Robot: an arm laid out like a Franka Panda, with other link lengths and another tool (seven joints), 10 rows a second.
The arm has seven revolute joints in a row. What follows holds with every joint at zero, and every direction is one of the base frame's. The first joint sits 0.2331 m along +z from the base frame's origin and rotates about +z. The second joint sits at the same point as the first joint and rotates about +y. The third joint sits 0.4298 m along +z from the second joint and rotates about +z. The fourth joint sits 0.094 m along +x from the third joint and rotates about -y. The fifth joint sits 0.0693 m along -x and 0.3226 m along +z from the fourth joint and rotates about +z. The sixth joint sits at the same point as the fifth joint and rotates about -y. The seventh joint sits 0.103 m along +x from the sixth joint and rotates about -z. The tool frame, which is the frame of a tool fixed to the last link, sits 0.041 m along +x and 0.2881 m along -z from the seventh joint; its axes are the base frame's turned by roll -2.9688, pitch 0 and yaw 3.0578 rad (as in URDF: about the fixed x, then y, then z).
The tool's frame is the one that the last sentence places.
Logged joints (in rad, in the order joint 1, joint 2, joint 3, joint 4, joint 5, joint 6, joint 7), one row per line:
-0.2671, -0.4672, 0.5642, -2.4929, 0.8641, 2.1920, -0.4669
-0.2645, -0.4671, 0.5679, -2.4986, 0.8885, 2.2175, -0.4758
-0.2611, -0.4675, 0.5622, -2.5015, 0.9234, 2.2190, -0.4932
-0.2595, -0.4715, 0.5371, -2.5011, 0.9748, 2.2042, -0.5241
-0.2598, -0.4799, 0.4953, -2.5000, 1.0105, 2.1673, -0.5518
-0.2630, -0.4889, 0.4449, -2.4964, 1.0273, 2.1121, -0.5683
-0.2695, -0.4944, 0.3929, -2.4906, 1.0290, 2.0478, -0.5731
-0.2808, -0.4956, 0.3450, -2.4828, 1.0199, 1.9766, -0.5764
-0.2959, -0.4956, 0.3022, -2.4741, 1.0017, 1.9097, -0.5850
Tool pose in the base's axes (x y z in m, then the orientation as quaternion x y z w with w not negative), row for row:
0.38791, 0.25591, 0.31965, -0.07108, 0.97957, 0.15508, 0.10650
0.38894, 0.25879, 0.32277, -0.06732, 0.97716, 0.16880, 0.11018
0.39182, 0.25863, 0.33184, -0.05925, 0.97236, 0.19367, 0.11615
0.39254, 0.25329, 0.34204, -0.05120, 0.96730, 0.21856, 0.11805
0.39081, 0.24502, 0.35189, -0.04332, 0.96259, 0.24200, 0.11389
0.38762, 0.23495, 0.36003, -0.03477, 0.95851, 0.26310, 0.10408
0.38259, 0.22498, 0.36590, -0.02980, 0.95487, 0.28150, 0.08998
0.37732, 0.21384, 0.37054, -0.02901, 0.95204, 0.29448, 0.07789
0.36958, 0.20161, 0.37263, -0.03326, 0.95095, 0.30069, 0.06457
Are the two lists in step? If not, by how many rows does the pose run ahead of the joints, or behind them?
The pose runs 1 row ahead of the joints: the pose in row i belongs to the joints in row i + 1.
